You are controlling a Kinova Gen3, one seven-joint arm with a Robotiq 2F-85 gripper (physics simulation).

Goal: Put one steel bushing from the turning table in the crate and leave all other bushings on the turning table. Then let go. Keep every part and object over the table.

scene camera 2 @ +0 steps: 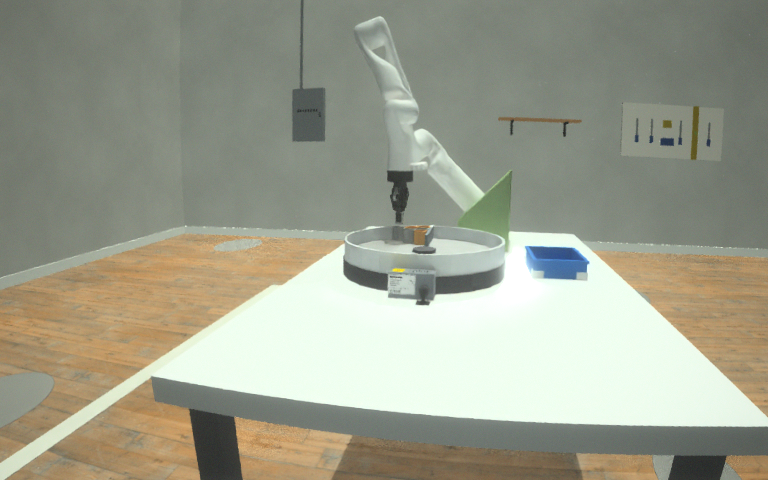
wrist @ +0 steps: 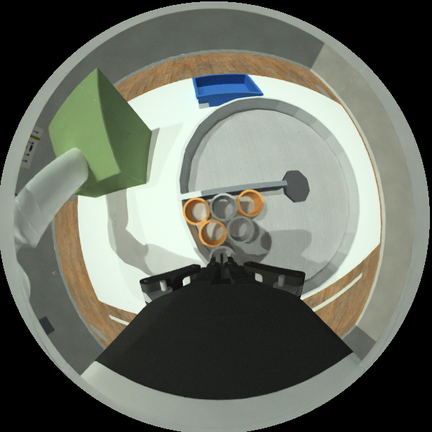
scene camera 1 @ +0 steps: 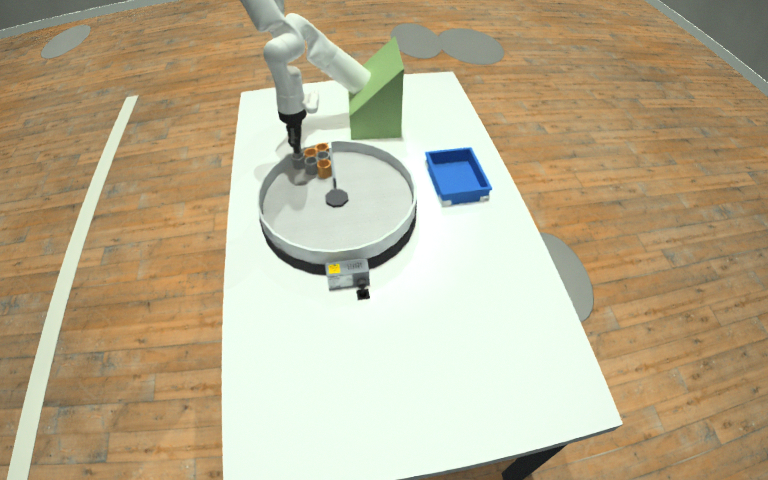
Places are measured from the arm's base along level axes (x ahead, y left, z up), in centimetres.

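Pixels of known places: gripper, fingertip midpoint: (scene camera 2: 399, 224) (scene camera 1: 297, 152); arm's base at its link origin: (scene camera 2: 475, 203) (scene camera 1: 360, 82).
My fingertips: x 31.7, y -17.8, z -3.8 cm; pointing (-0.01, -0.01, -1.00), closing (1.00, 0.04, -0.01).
Note:
Ahead of a thing's pixels: the offset from my fingertips to its top centre. "spot": to the spot under its first point.
My gripper (scene camera 1: 296, 151) (scene camera 2: 398, 220) (wrist: 221, 260) is shut with nothing between its fingers. Its tips are right over the steel bushing {dx +0.1, dy -0.1, dz -0.9 cm} (scene camera 1: 298, 163) (scene camera 2: 398, 232) (wrist: 220, 248) nearest to it, partly hiding it in the wrist view. Two more grey steel bushings {dx +2.6, dy +4.0, dz -0.9 cm} (scene camera 1: 310, 166) (wrist: 213, 208) stand beside it in the cluster. Orange bushings {dx +4.1, dy +7.7, dz -0.9 cm} (scene camera 1: 323, 169) (scene camera 2: 420, 236) (wrist: 261, 204) stand among them. All stand upright on the grey turning table (scene camera 1: 368, 220) (scene camera 2: 368, 249) (wrist: 300, 145), near its rim. The blue crate {dx +2.7, dy +45.7, dz -5.0 cm} (scene camera 1: 465, 194) (scene camera 2: 557, 267) (wrist: 225, 98) stands apart from the turning table.
A thin divider bar {spot: dx +4.5, dy +10.4, dz -1.0 cm} (scene camera 1: 333, 164) (wrist: 240, 188) runs beside the bushings to a dark hub {dx +14.5, dy +11.5, dz -3.9 cm} (scene camera 1: 336, 198) (scene camera 2: 424, 249) (wrist: 296, 186). The turning table has a raised wall. A green wedge-shaped block (scene camera 1: 376, 113) (scene camera 2: 492, 215) (wrist: 120, 145) stands behind, close to the arm. A grey control box {spot: dx +39.6, dy +14.8, dz -4.9 cm} (scene camera 1: 347, 275) (scene camera 2: 410, 284) stands in front.

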